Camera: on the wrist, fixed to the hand. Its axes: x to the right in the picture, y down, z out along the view.
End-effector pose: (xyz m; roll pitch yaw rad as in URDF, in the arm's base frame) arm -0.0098 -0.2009 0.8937 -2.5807 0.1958 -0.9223
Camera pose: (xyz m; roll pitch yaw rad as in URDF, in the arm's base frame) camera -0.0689 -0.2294 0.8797 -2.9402 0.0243 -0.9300
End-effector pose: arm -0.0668 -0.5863 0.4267 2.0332 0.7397 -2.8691
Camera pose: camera -0.1049 -0.5867 0.4819 1.8311 0.7354 -2.6369
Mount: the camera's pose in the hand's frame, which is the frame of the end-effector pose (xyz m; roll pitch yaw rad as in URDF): -0.0100 0.0631 -0.0204 -0.3650 0.1492 -0.0853
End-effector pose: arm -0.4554 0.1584 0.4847 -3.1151 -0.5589 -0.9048
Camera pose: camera -0.5168 0.1336 0.4953 2.7466 -0.7080 -0.7989
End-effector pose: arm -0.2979 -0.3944 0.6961 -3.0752 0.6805 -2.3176
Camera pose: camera -0.3467 -0.3525 0.7150 2.8981 0.5239 -2.2318
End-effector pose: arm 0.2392 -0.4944 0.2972 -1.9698 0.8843 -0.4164
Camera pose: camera 0.1804 -0.5157 0.2731 -2.4319 0.7427 -0.5584
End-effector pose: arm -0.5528 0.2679 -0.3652 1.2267 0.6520 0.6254
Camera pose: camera -0.5571 0.3147 -0.3174 0.9712 0.7765 0.7824
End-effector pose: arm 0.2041 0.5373 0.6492 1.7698 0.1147 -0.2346
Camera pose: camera 0.2035 0.5452 0.7158 1.4344 0.1664 -0.0692
